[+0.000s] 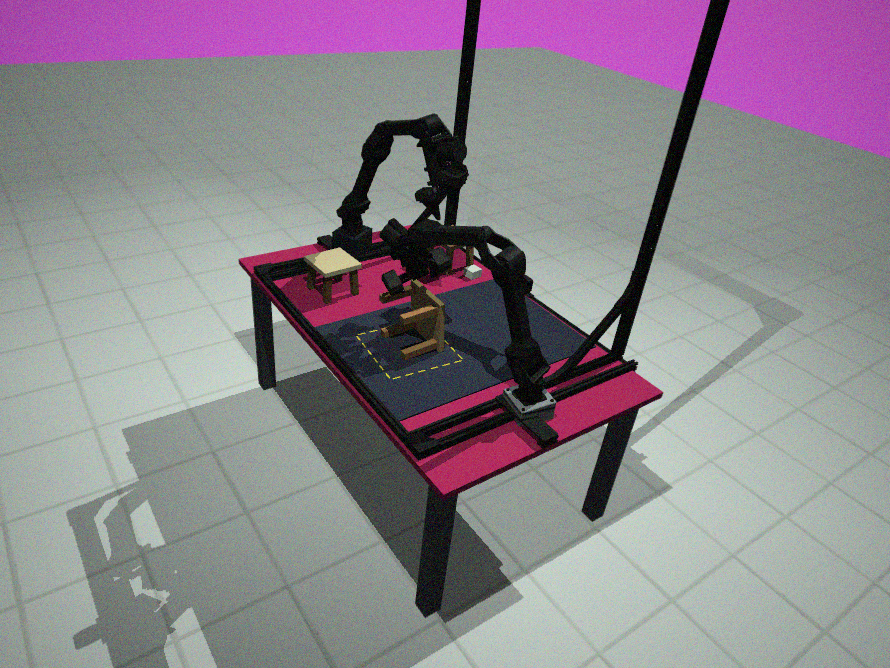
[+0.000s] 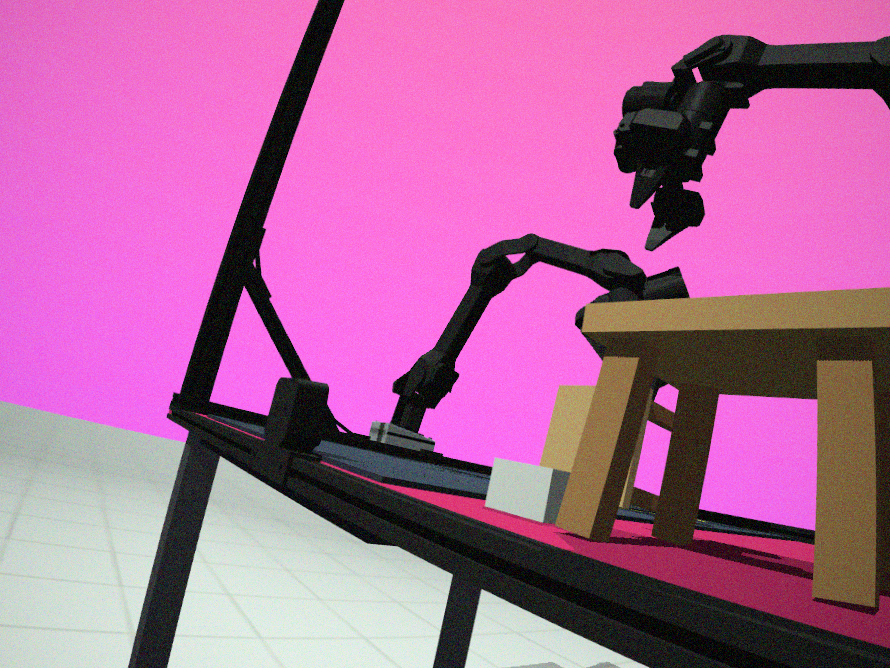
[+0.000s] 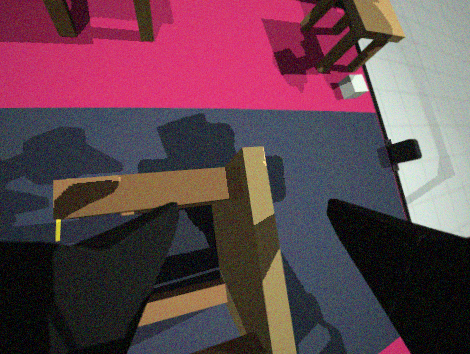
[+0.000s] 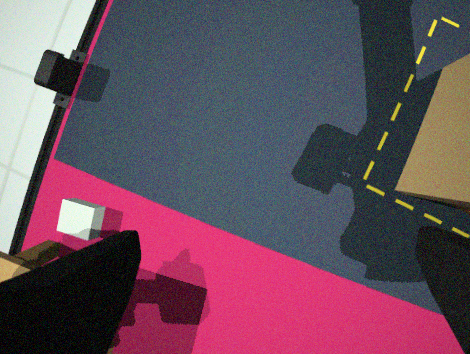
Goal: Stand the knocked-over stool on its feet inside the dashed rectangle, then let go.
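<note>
The brown stool lies on its side on the dark mat. Its seat stands on edge and its legs point left. It lies over the far part of the yellow dashed rectangle. My left gripper is open, low over the stool, with one finger on each side of the seat and nothing held. My right gripper is open and empty, high above the table's far edge.
A pale upright stool stands at the far left of the red table. Another upright stool and a white cube stand near the far edge. Black frame posts rise at the table's sides.
</note>
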